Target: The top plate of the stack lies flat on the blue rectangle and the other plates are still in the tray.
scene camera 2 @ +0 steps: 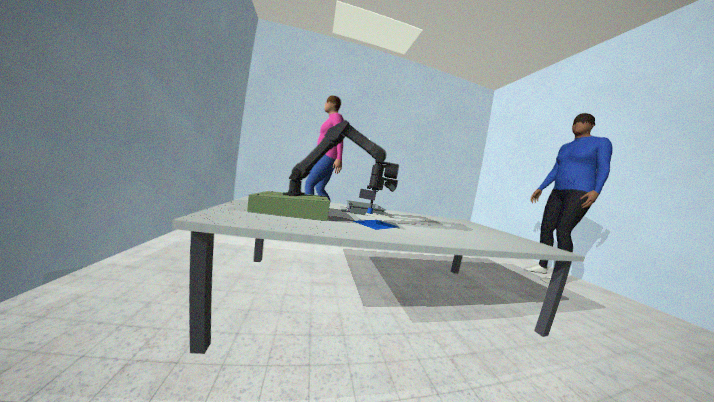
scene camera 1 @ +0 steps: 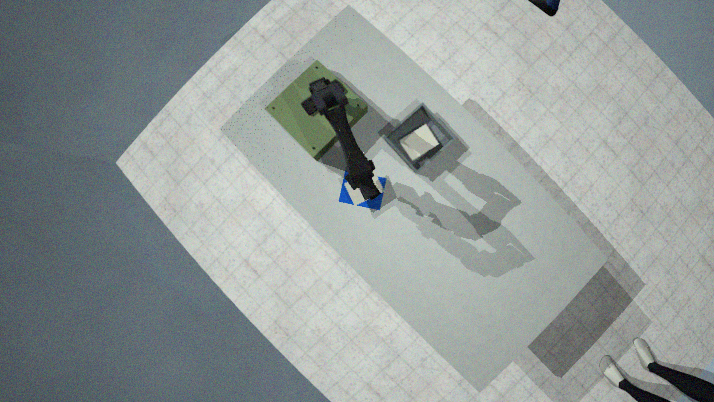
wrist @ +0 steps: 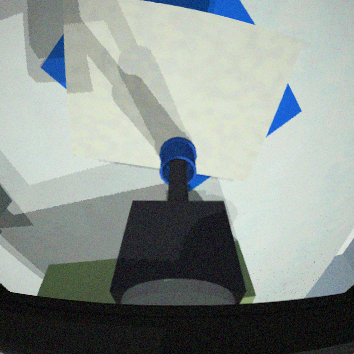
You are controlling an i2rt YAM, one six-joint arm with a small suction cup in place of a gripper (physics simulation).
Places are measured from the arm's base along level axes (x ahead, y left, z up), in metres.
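Pixels of known places: hand, its tool point: [scene camera 2: 369, 215] [wrist: 177, 147]; arm's base, origin of its link: [scene camera 2: 294, 194].
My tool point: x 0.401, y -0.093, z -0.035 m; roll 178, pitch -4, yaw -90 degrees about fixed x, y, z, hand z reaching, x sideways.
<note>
For each thing: its top centre in the pictures, then the offset to it from my tool point. "*": a spot on its surface instead. Level surfaces: height alone.
- top plate, centre of its top: [wrist: 173, 103] [scene camera 1: 364, 187] dz +0.016, dx +0.041, dy +0.004 m
- blue rectangle, a spot on its surface: [wrist: 286, 110] [scene camera 1: 341, 199] * dz -0.037, dx +0.020, dy -0.112 m
- pale plate, centre of its top: [scene camera 1: 419, 142] dz -0.018, dx +0.017, dy +0.335 m
- grey tray, centre of its top: [scene camera 1: 419, 137] [scene camera 2: 364, 204] dz +0.013, dx +0.005, dy +0.342 m
- grey table, height of its surface: dz -0.037 m
The top plate [scene camera 1: 354, 194] [wrist: 225, 90], a pale square, hangs from my suction cup [scene camera 2: 369, 210] [wrist: 178, 156], which grips it near one edge. The plate is roughly level over the blue rectangle [scene camera 1: 345, 196] [scene camera 2: 377, 225] [wrist: 286, 110] and turned relative to it, so blue corners show around it. In scene camera 2 the plate is a thin pale sliver under the cup, seemingly a little above the table. In scene camera 1 the arm hides the cup and part of the plate. A pale plate [scene camera 1: 420, 142] lies in the grey tray [scene camera 1: 400, 152] [scene camera 2: 357, 204]; any plates beneath it are hidden.
The arm stands on a green base block [scene camera 1: 295, 112] [scene camera 2: 287, 206] at one end of the grey table [scene camera 1: 425, 300] [scene camera 2: 450, 240]. The tray stands beside the arm, near the blue rectangle. Two people stand beyond the table, and shadows fall across its top.
</note>
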